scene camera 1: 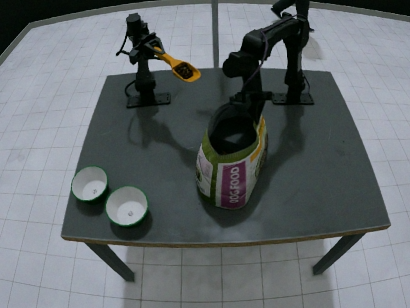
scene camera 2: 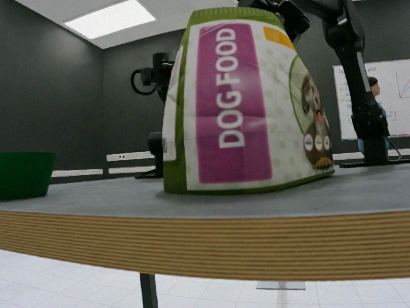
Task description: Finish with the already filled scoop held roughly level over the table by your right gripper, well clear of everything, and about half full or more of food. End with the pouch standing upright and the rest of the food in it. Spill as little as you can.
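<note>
The dog food pouch [scene camera 1: 231, 186] [scene camera 2: 235, 100] stands upright, its base looking flat on the table [scene camera 1: 325, 175] [scene camera 2: 105, 200]. Its mouth is open; the inside is dark, so the food level cannot be told. My left gripper [scene camera 1: 257, 114] is shut on the pouch's rim at the back right of the mouth; its fingertips are hidden in scene camera 2. My right gripper [scene camera 1: 159, 50] is shut on the handle of the yellow-orange scoop [scene camera 1: 176, 63], high above the back left of the table. The scoop looks roughly level, with brown food [scene camera 1: 184, 70] in its bowl, apart from the pouch.
Two white bowls with green rims [scene camera 1: 90, 185] [scene camera 1: 127, 206] stand close together at the front left, each with a small mark inside. A green bowl side [scene camera 2: 25, 175] shows at the left in scene camera 2. The arm bases stand at the table's back edge.
</note>
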